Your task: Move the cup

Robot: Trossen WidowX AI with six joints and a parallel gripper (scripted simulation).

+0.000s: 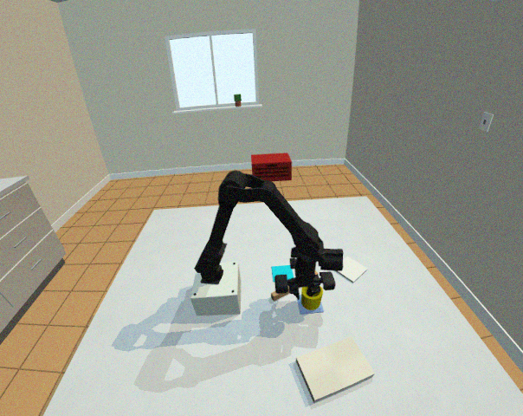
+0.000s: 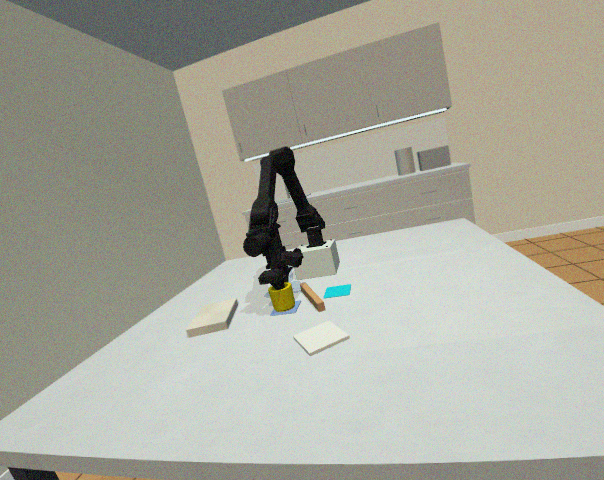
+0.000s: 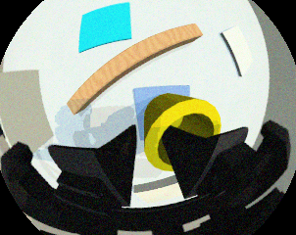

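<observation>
The blue pad is 3 cm ahead of my gripper tip, 1 cm to the left of it and 4 cm below it. Also, from my gripper tip: yellow cup (3 cm ahead); then cyan pad (8 cm behind, 14 cm to the left, 4 cm below); then wooden bar (3 cm behind, 7 cm to the left, 3 cm below).
</observation>
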